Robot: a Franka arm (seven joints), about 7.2 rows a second.
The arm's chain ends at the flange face. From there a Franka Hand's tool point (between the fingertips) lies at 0.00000 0.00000 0.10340 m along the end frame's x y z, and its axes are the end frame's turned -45 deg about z.
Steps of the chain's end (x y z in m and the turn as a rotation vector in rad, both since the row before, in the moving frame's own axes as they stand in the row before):
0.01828, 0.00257, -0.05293, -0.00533, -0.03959, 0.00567
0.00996, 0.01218, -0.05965, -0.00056, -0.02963, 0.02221
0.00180, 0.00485, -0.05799, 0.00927, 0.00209, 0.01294
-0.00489, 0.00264, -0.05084, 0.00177, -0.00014, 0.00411
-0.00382, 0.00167, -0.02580, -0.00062, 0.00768, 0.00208
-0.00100, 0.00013, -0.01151, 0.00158, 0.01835, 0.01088
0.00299, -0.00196, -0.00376, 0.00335, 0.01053, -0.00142
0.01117, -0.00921, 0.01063, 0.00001, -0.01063, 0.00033
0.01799, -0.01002, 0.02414, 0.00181, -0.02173, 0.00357
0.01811, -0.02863, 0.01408, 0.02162, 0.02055, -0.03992
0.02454, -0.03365, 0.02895, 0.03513, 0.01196, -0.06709
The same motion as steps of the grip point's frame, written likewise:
0.00783, 0.01223, -0.05301, 0.02423, -0.03176, 0.00567
-0.00375, 0.01351, -0.05970, 0.02056, -0.02135, 0.02221
-0.00132, 0.00418, -0.05799, 0.00508, 0.00803, 0.01294
-0.00521, -0.00173, -0.05084, 0.00135, 0.00115, 0.00411
-0.00337, -0.00091, -0.02580, -0.00587, 0.00499, 0.00208
0.00065, 0.00062, -0.01153, -0.01186, 0.01409, 0.01088
0.00452, 0.00125, -0.00377, -0.00508, 0.00981, -0.00142
0.01363, 0.00061, 0.01062, 0.00752, -0.00751, 0.00033
0.01835, 0.00391, 0.02412, 0.01665, -0.01409, 0.00357
0.03613, -0.00758, 0.01403, 0.00076, 0.02982, -0.03992
0.04453, -0.00825, 0.02888, 0.01638, 0.03330, -0.06709

